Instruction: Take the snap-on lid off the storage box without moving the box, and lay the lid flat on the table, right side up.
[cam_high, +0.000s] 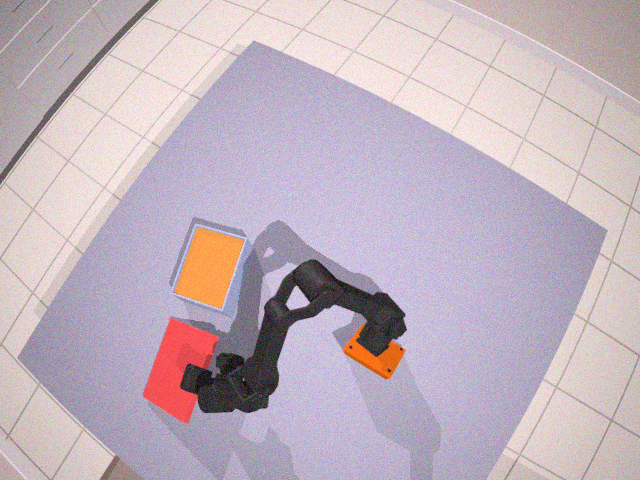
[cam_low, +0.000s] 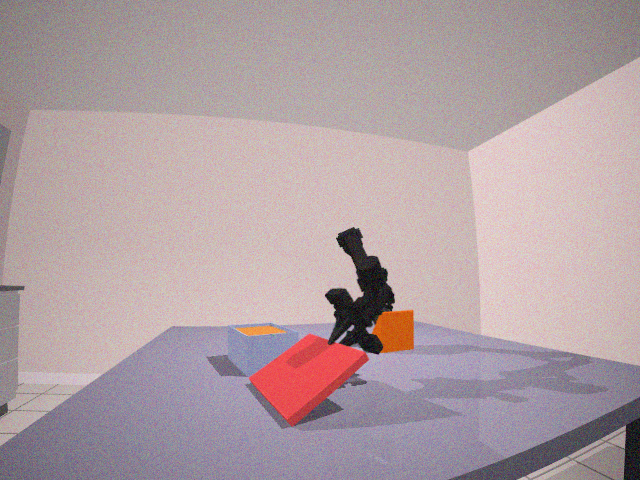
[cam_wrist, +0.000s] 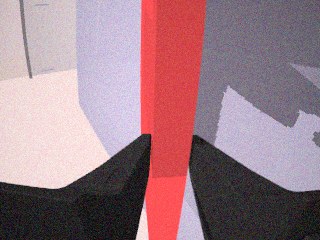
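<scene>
The red lid is 7 cm ahead of my gripper tip, 3 cm to the left of it and 4 cm below it. Round my gripper tip: grey-blue storage box: 17 cm ahead, 22 cm to the right, 4 cm below.
</scene>
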